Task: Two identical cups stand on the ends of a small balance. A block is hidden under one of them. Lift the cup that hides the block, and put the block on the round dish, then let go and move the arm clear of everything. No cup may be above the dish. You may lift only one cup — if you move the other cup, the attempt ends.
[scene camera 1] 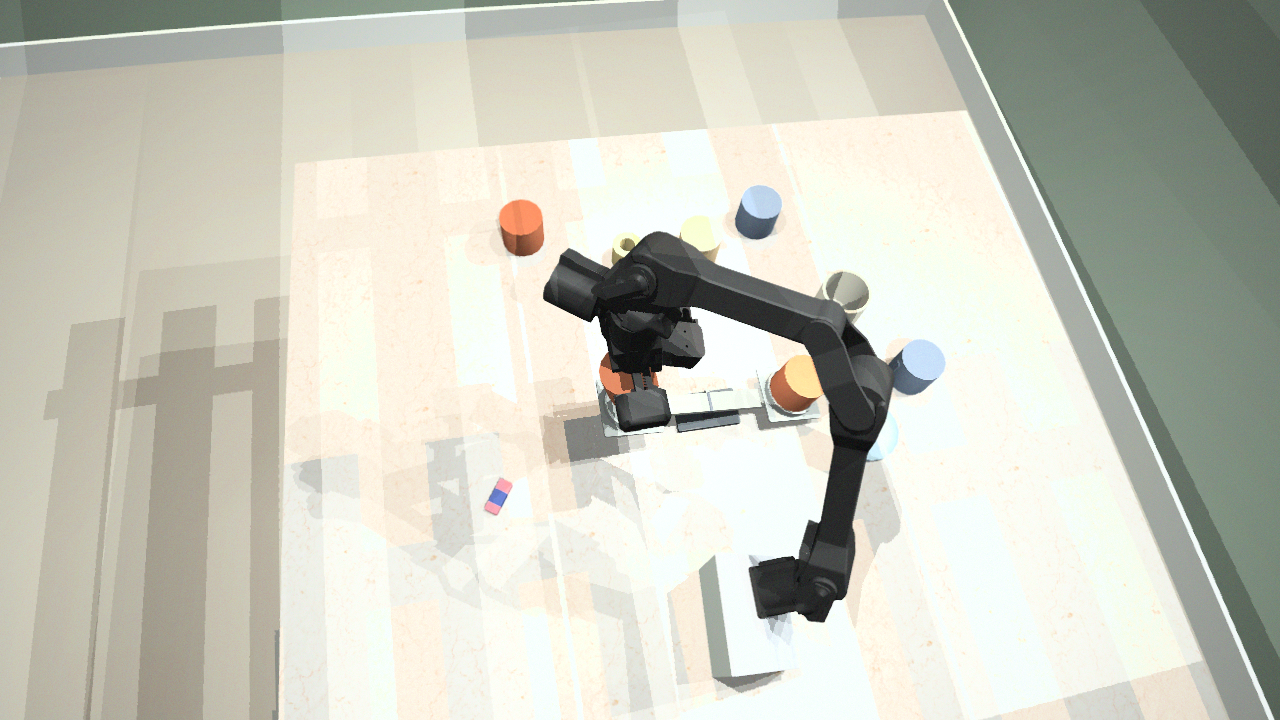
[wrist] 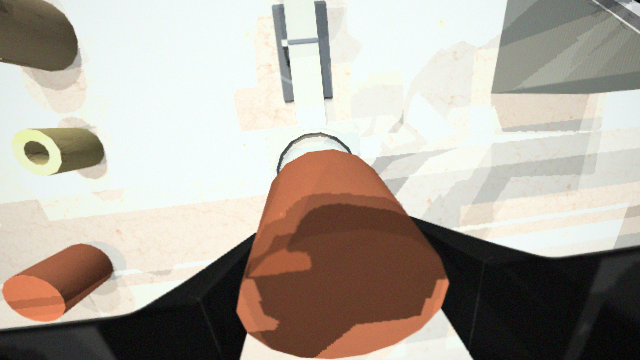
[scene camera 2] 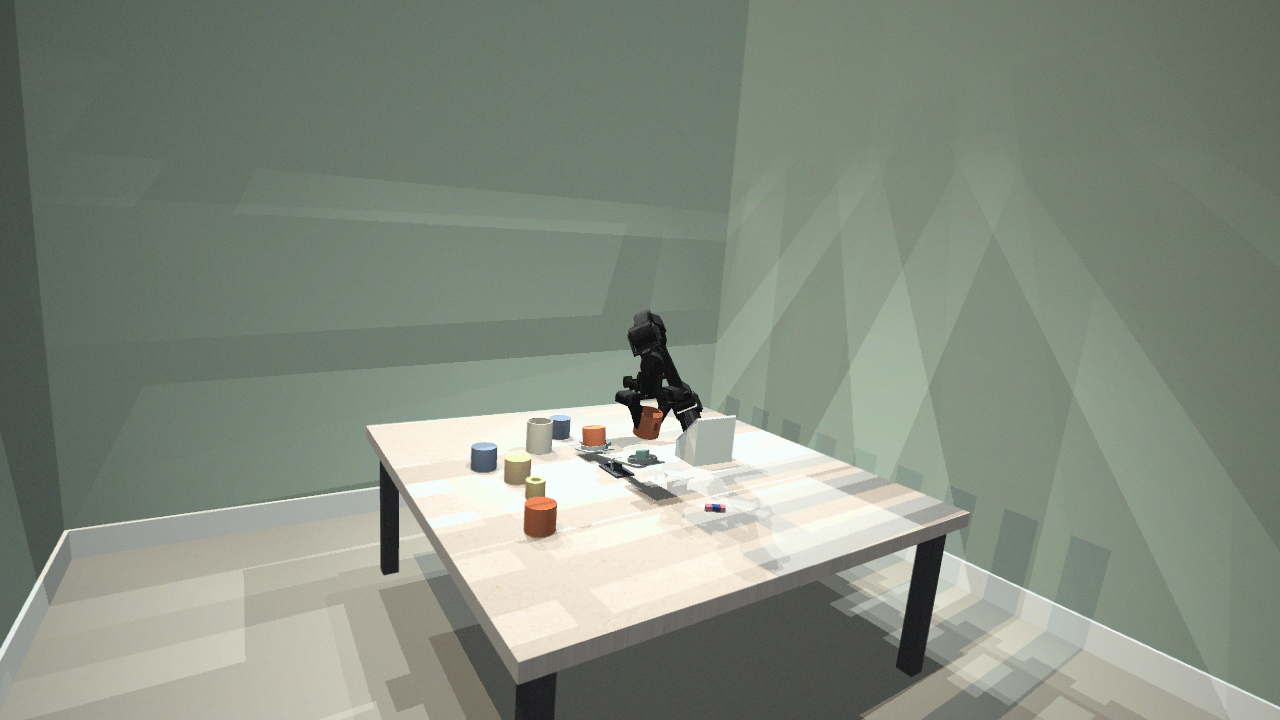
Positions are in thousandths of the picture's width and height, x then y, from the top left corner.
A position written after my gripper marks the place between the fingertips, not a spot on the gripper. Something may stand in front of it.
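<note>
There is my gripper, which I find at (scene camera 1: 491,530), at (scene camera 2: 506,592) and also at (wrist: 516,640). A balance is visible to me as well, at (scene camera 1: 553,559) and again at (scene camera 2: 466,627). I see a pale blue round dish (scene camera 1: 694,609), and then a yellow ring (wrist: 71,421).
</note>
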